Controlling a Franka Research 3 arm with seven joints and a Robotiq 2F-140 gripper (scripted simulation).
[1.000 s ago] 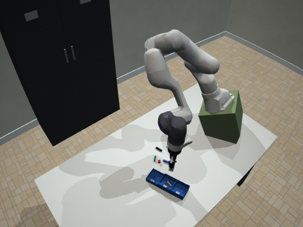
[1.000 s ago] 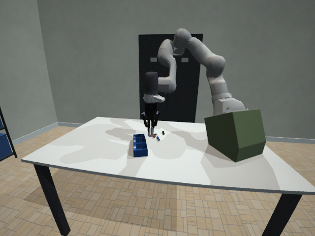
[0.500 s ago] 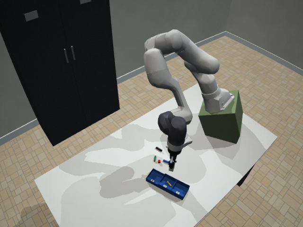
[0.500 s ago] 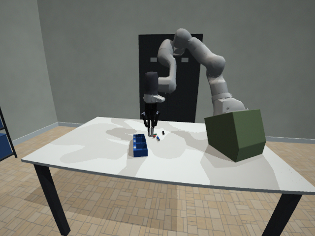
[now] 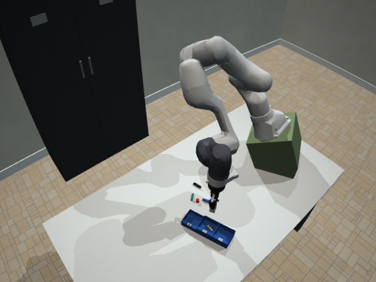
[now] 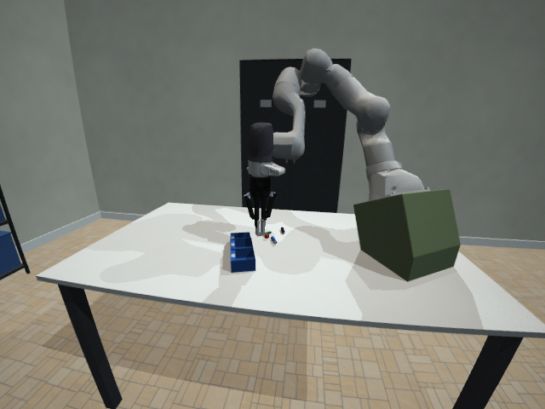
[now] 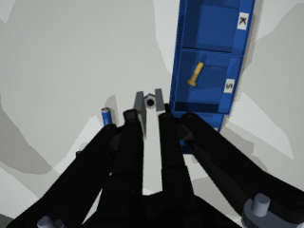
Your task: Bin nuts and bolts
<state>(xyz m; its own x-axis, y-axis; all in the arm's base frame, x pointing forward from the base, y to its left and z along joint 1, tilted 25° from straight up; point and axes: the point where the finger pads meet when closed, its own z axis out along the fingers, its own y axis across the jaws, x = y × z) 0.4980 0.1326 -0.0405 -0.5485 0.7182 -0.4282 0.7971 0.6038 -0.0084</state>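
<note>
Right now the blue bin is 60 mm ahead of my hand, 50 mm to the left of it and 80 mm below it. Also, from my hand: grey nut: 30 mm below; then blue piece: 40 mm behind, 90 mm to the right, 90 mm below; then bolt: 50 mm ahead, 40 mm to the left, 90 mm below.
</note>
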